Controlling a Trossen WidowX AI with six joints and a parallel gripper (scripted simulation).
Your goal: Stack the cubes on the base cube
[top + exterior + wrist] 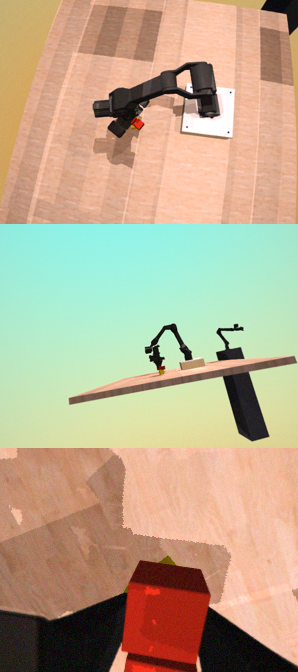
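The yellow cube lies 10 mm behind my gripper tip, 10 mm to the left of it and 40 mm below it.
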